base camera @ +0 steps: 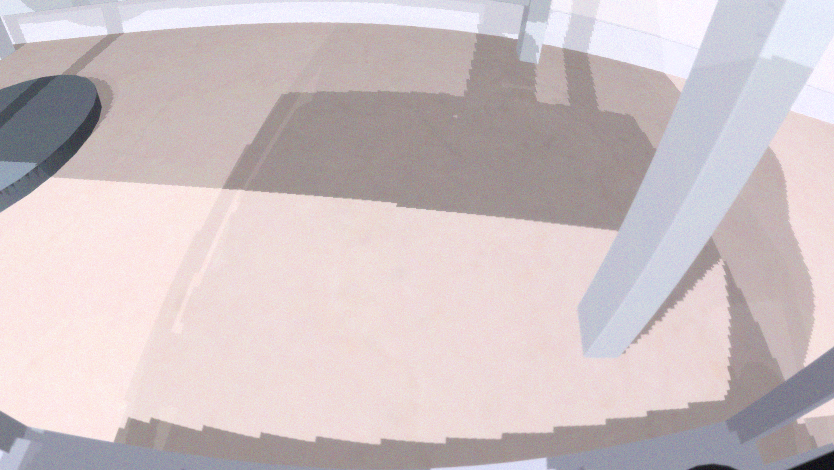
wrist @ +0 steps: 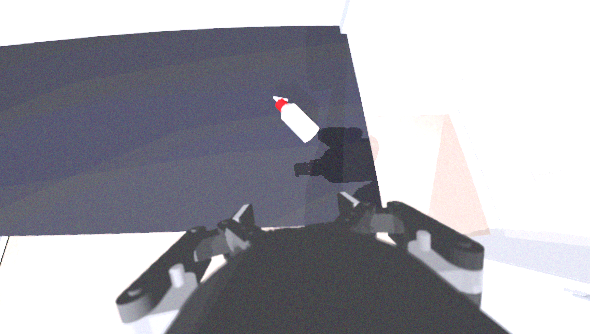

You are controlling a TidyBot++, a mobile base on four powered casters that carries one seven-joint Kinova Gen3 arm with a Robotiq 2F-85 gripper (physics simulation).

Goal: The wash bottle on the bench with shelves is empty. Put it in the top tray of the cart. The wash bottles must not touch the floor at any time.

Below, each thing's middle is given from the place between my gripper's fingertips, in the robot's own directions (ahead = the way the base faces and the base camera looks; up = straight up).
Right now the white wash bottle (wrist: 291,114) is 26 cm ahead of my hand, 6 cm to the right of it and 25 cm below it.
